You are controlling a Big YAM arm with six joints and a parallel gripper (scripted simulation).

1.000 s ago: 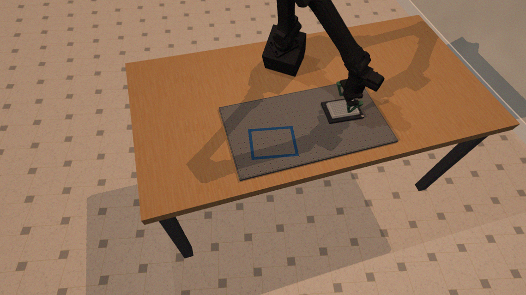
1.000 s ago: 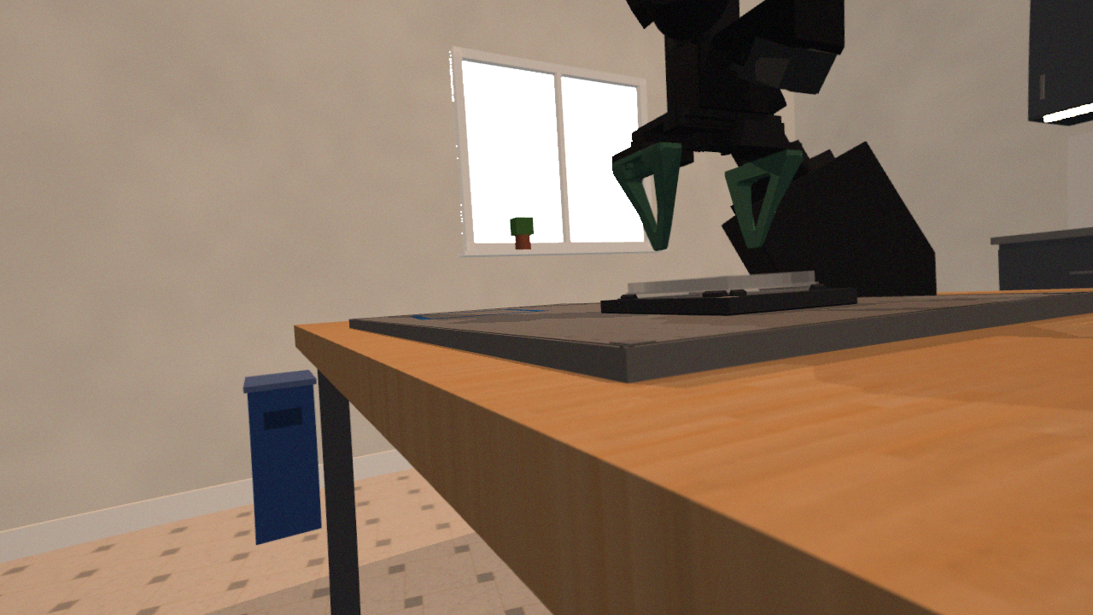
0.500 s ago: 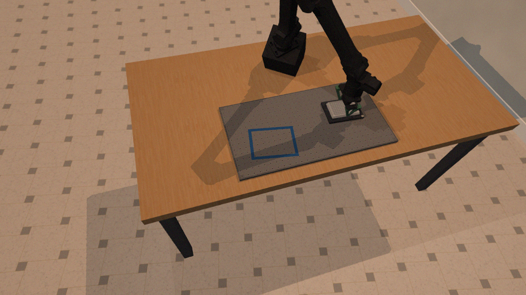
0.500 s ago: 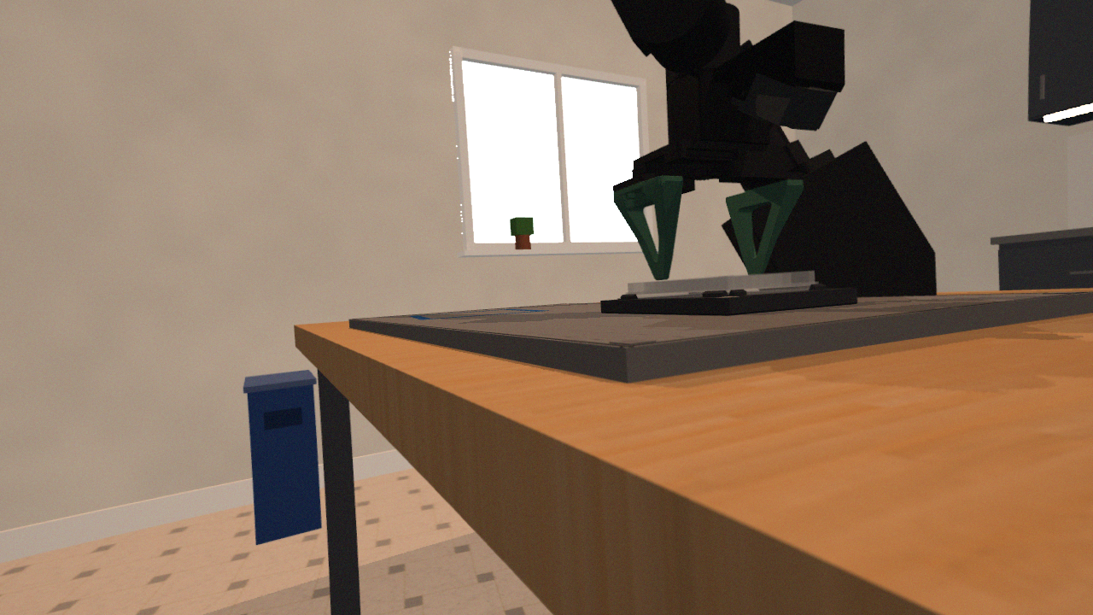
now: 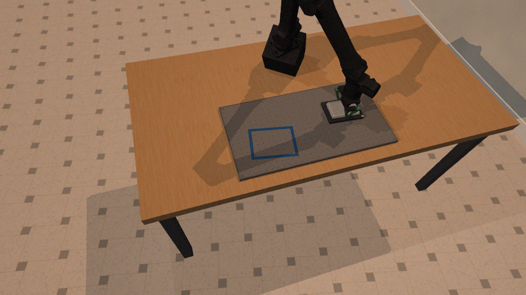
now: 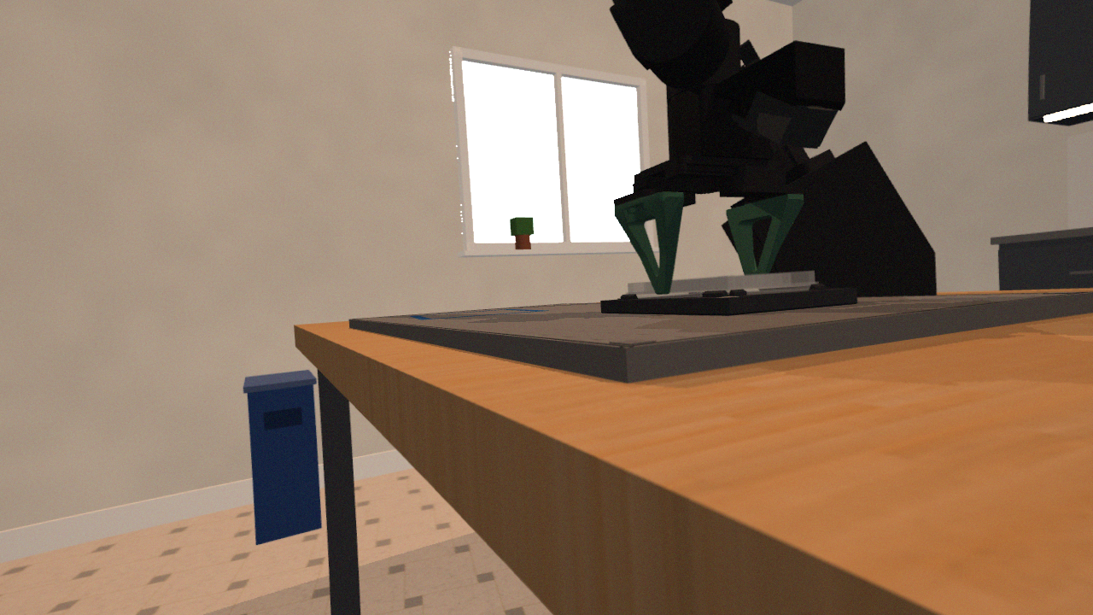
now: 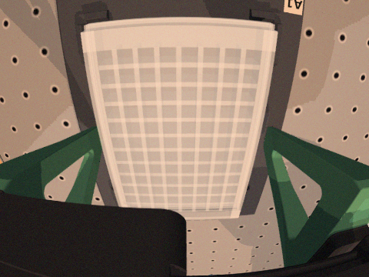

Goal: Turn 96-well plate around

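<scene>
Right now the 96-well plate is 10 mm below my hand. From my hand the other things lie so: black plate nest N1: 20 mm below; then A1 label: 70 mm ahead, 60 mm to the left, 10 mm below.
</scene>
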